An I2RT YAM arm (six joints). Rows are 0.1 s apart.
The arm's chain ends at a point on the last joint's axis. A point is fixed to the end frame.
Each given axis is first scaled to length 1.
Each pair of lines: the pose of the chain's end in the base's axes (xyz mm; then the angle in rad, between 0 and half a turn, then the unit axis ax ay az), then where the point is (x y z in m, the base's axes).
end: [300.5 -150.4 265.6 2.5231 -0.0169 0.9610 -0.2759]
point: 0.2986 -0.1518 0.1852
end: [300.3 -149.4 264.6 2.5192 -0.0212 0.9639 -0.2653]
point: 0.2983 -0.1495 0.1842
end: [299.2 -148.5 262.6 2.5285 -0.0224 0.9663 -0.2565]
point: 0.2963 -0.1473 0.1822
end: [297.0 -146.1 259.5 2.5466 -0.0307 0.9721 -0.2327]
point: 0.2920 -0.1418 0.1793
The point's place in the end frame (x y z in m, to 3 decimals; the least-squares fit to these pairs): 0.046 0.038 0.054
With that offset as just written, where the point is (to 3 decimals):
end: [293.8 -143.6 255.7 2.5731 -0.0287 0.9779 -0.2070]
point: 0.286 -0.135 0.176
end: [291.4 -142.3 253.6 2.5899 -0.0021 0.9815 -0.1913]
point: 0.284 -0.130 0.174
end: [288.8 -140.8 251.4 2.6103 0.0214 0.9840 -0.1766]
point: 0.281 -0.125 0.173
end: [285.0 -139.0 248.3 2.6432 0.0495 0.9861 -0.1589]
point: 0.276 -0.119 0.171
